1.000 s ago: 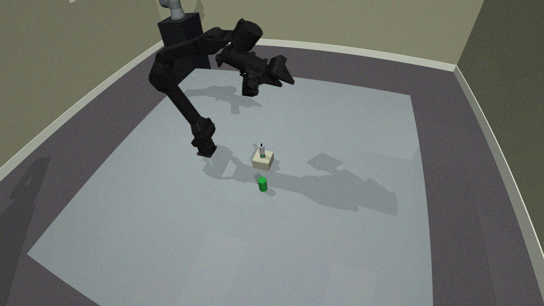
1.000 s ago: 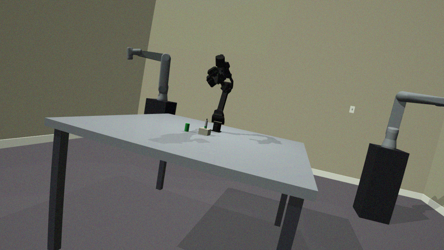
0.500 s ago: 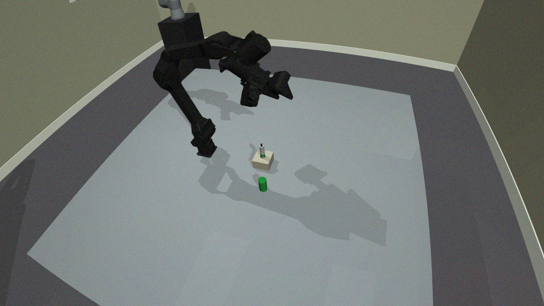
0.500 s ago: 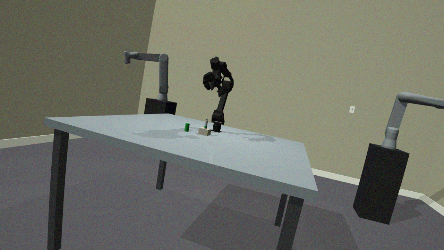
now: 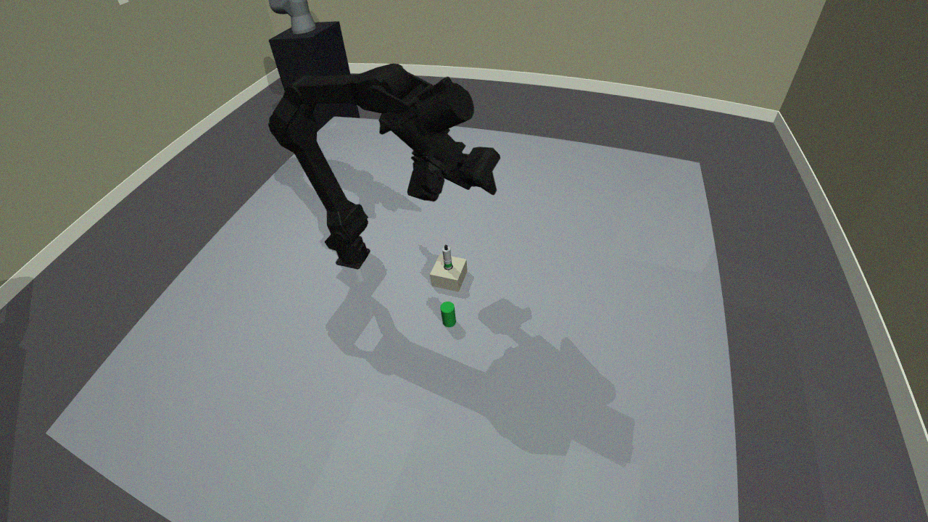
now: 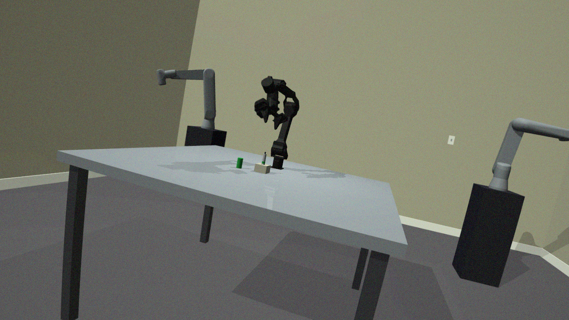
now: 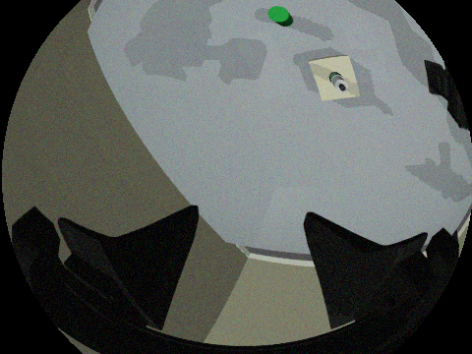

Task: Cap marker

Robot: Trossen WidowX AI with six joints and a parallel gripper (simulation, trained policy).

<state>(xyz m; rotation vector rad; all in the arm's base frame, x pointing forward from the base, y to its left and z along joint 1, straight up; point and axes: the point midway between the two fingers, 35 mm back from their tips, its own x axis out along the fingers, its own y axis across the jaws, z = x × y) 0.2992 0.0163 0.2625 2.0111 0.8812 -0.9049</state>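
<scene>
The green cap lies 210 mm below my gripper tip, 140 mm to the right of it and 30 mm behind it. Also, from my gripper tip: grey marker (160 mm below, 70 mm behind, 30 mm to the right); then beige holder block (220 mm below, 70 mm behind, 30 mm to the right).
</scene>
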